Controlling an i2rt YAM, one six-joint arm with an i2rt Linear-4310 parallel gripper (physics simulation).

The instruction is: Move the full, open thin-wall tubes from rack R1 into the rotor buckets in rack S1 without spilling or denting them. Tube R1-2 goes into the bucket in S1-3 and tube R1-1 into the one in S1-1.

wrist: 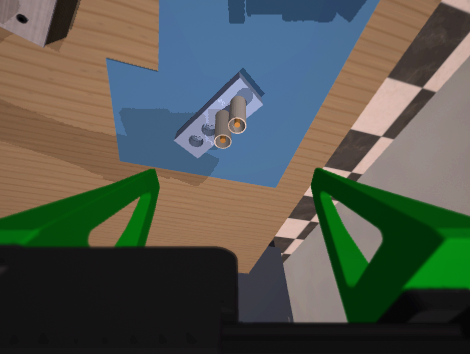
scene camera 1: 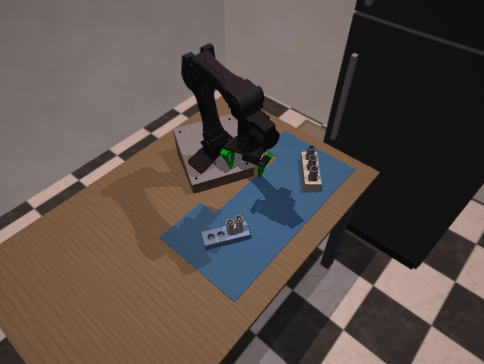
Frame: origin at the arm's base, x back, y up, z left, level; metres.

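Seen in the pictures: gripper, fingertip midpoint: (wrist: 235,177) (scene camera 1: 245,172); arm's base, origin of the base link: (scene camera 1: 211,151).
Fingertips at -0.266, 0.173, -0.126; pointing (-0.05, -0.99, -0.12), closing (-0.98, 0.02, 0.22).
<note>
Offsets run from my fingertips to a thing's top centre, as dx, dy, dz. "pt": to the spot under its first point. Level surfaces: height alone.
Rack R1, a pale blue block @[+0.007, -0.232, -0.097] (scene camera 1: 215,244) (wrist: 184,142), sits on the blue mat. Two upright, open, tan tubes, one @[-0.003, -0.165, -0.084] (scene camera 1: 230,227) (wrist: 222,124) beside the other @[-0.021, -0.165, -0.056] (scene camera 1: 239,224) (wrist: 238,111), stand in it; orange shows inside each. Two empty holes show at one end. I cannot read which tube is R1-1 or R1-2. Rack S1, a whitish block @[pt -0.114, -0.234, +0.262] (scene camera 1: 312,187) in the scene view, holds three dark grey buckets @[-0.029, -0.161, +0.373] (scene camera 1: 311,152) @[-0.063, -0.161, +0.329] (scene camera 1: 313,161) @[-0.097, -0.161, +0.286] (scene camera 1: 313,173); it does not show in the wrist view. My gripper (scene camera 1: 245,172) (wrist: 235,177) is wide open and empty, above the table near the arm's base, apart from both racks.
The blue mat @[dy -0.260] (scene camera 1: 235,272) (wrist: 295,60) lies on the wooden table @[dy -0.263] (scene camera 1: 125,285) (wrist: 60,90). The arm's square base block (scene camera 1: 186,137) (wrist: 25,12) stands beside it. A black fridge (scene camera 1: 415,125) stands behind the table's right end. The arm casts shadows across mat and table.
</note>
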